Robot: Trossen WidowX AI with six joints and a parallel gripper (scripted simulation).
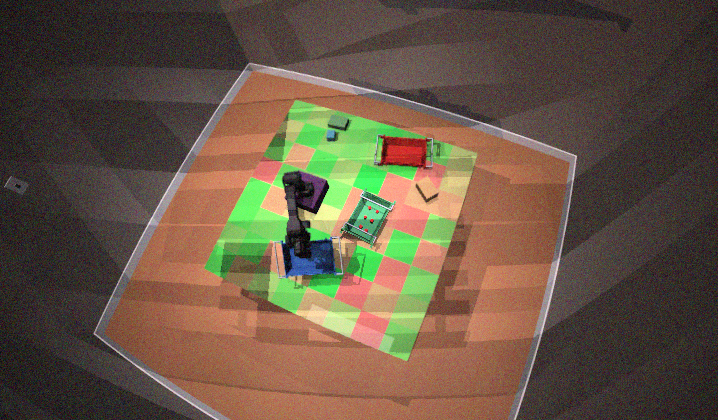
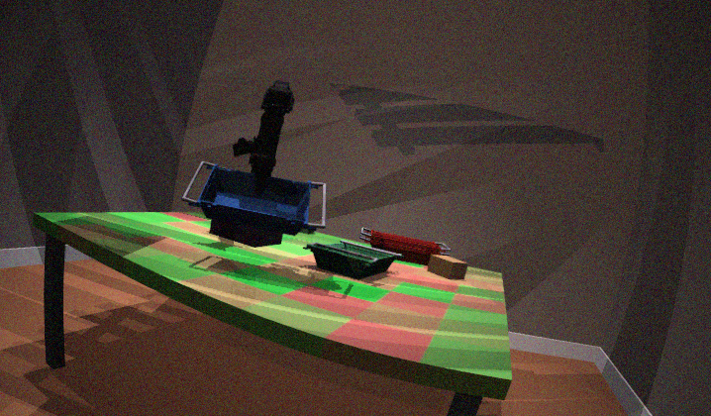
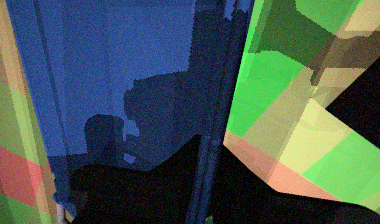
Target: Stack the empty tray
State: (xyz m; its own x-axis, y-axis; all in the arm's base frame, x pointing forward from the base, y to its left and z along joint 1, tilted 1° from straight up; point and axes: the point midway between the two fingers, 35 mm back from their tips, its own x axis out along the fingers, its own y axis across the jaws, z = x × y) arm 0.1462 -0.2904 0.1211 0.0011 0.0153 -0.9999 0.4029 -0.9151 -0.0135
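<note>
Right now my gripper tip is 30 mm short of the blue tray and 70 mm to the left of it. The rest, counted from my gripper tip: small blue block (190 mm behind, 730 mm to the left, 160 mm below); then green block (190 mm behind, 840 mm to the left, 160 mm below); then brown block (490 mm ahead, 550 mm to the left, 150 mm below).
</note>
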